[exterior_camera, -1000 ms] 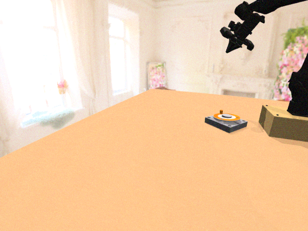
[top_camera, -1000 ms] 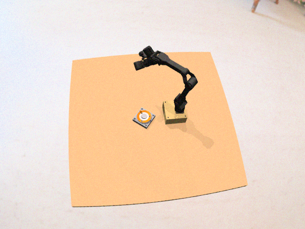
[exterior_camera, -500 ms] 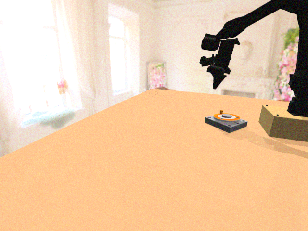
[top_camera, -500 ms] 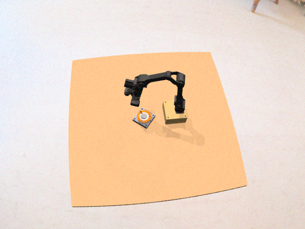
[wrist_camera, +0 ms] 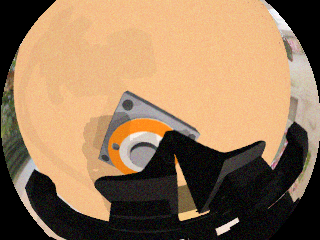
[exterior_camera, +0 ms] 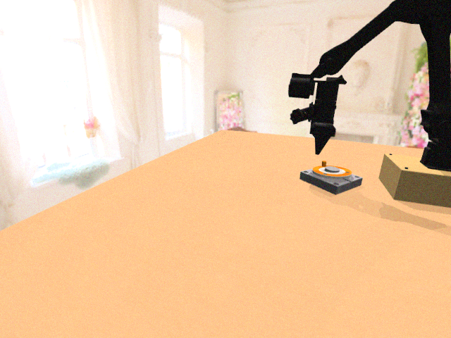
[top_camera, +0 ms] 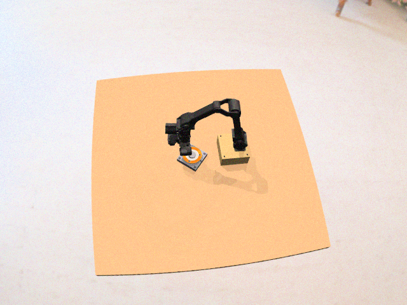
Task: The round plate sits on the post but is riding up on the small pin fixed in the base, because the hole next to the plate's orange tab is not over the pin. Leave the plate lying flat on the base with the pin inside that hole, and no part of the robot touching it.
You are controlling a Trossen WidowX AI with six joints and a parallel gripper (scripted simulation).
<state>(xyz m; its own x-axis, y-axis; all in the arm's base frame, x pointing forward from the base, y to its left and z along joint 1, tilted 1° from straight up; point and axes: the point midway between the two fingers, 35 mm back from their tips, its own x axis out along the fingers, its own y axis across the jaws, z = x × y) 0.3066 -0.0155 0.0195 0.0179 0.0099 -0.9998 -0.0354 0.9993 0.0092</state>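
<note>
Right now the base is 50 mm behind my gripper tip, 30 mm to the left of it and 40 mm below it.
</note>
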